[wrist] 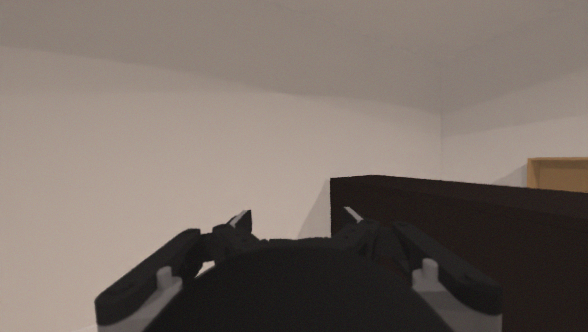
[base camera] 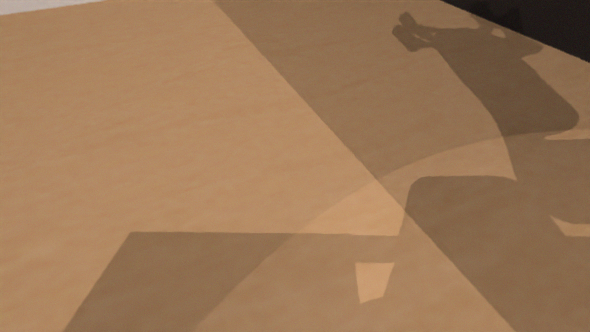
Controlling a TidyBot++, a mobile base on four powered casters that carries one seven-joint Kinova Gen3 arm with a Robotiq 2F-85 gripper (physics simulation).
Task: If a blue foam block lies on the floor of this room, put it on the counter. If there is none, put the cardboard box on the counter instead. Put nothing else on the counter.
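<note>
My gripper [wrist: 296,218] is open in the wrist view, with nothing between its fingers, and points toward a pale wall. No blue foam block and no cardboard box show in the base camera view or the wrist view. A tall, dark brown, flat-topped piece [wrist: 430,200] rises behind and to the right of the fingers in the wrist view. I cannot tell whether it is the counter.
The wood floor [base camera: 150,125] carries shadows of the arm and base. A dark upright surface [base camera: 555,25] meets it at the upper right. A pale wall [wrist: 150,160] stands ahead. Part of a tan wooden frame [wrist: 560,160] shows beyond the dark piece at the right.
</note>
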